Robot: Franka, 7 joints.
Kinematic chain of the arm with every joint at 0, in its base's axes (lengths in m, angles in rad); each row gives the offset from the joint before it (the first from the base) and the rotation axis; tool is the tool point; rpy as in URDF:
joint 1: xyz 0 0 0.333 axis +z
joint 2: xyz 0 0 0 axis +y
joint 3: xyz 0 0 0.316 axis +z
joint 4: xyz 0.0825 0 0 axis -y
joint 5: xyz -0.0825 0 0.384 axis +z
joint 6: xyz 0 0 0 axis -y
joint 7: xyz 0.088 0 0 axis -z
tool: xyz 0 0 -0.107 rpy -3.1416 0 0
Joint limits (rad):
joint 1: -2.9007..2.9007
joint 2: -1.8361..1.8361
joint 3: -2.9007..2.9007
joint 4: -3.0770..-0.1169
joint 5: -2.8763..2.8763
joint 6: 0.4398..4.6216
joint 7: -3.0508..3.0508
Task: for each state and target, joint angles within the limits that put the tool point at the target. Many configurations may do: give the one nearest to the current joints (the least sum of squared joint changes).
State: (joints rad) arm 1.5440 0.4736 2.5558 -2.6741 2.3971 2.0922 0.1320
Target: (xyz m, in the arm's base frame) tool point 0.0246 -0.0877 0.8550
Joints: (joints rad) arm 2.0837 1.2112 2.9007 -2.3297 2.0650 1.4474 0.1320
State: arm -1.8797 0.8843 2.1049 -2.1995 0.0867 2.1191 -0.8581
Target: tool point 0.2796 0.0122 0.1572
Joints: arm -1.6922 0.7701 1.2625 -2.8075 -0.0335 2.1467 -0.8581
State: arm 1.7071 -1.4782 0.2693 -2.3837 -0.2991 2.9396 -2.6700
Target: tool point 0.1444 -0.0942 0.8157
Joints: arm 1.7612 -1.7936 -0.2734 -2.4644 -0.2400 2.9221 -2.6700
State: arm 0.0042 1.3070 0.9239 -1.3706 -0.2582 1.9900 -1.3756
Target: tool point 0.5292 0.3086 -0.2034
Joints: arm 0.0321 1.8317 0.6694 -0.9697 -0.2812 2.2757 -1.3756
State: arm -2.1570 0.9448 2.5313 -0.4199 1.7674 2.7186 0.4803
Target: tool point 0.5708 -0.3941 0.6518
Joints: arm -1.4534 1.2392 1.9811 -1.2406 1.8717 2.9939 0.4803
